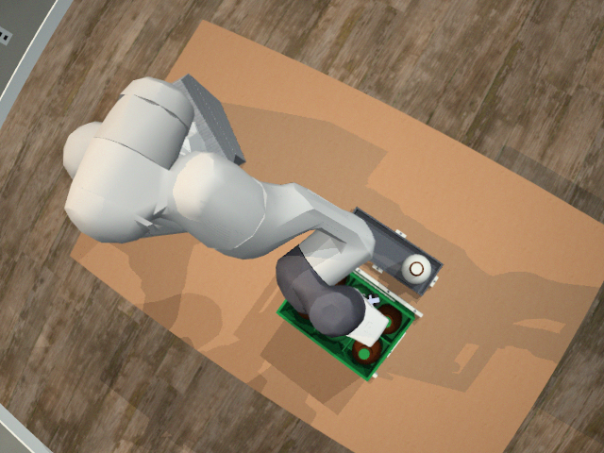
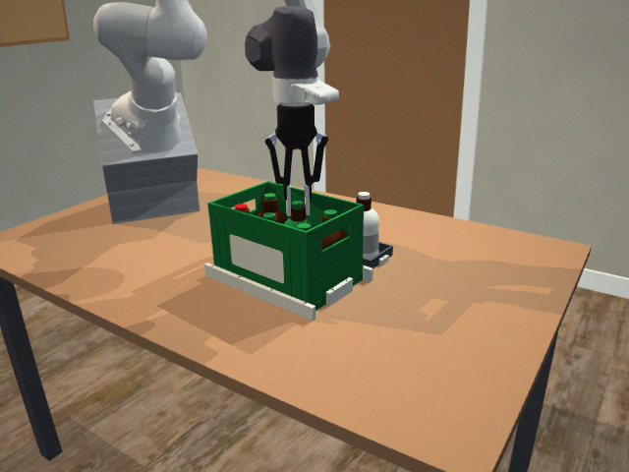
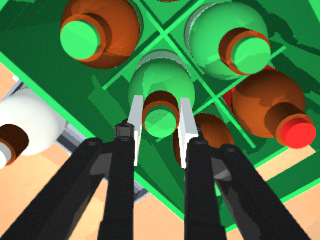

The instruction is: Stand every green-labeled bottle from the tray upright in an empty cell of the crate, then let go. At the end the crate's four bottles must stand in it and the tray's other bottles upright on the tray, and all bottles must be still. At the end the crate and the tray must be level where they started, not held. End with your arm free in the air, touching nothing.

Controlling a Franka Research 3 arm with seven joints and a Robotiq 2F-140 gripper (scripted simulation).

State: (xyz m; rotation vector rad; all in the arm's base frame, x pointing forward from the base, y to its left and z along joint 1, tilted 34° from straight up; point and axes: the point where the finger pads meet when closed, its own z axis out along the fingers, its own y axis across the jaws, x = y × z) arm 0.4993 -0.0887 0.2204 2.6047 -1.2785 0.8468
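My hand is 1 cm past the green crate, 4 cm to the left of it and 9 cm above it. The rest, counted from my hand: white-labeled bottle: 10 cm ahead, 12 cm to the left, 9 cm below; then grey tray: 2 cm ahead, 14 cm to the left, 16 cm below.
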